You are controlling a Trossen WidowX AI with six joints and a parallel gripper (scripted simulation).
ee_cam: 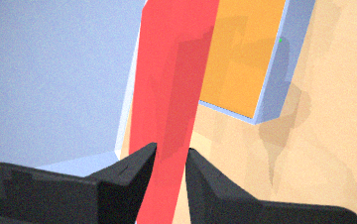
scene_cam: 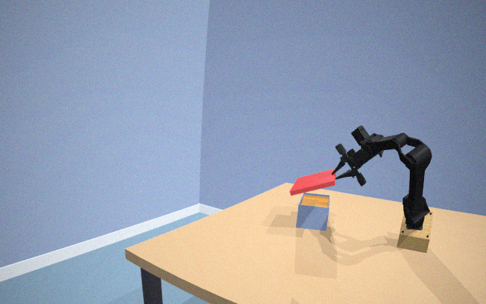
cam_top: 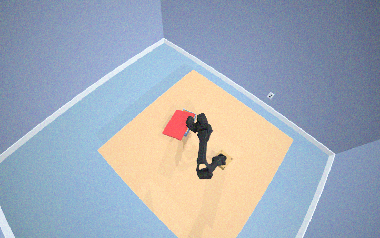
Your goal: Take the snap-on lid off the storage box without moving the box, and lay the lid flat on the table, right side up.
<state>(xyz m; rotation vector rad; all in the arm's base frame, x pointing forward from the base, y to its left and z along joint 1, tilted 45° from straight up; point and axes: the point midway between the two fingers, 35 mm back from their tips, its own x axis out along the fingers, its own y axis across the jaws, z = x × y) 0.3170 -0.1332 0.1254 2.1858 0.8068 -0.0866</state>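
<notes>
The red lid lies 70 mm ahead of my gripper tip, 20 mm below it and 10 mm to the left of it. The rest, counted from my gripper tip: blue storage box 180 mm below, 90 mm to the right, 80 mm ahead.
</notes>
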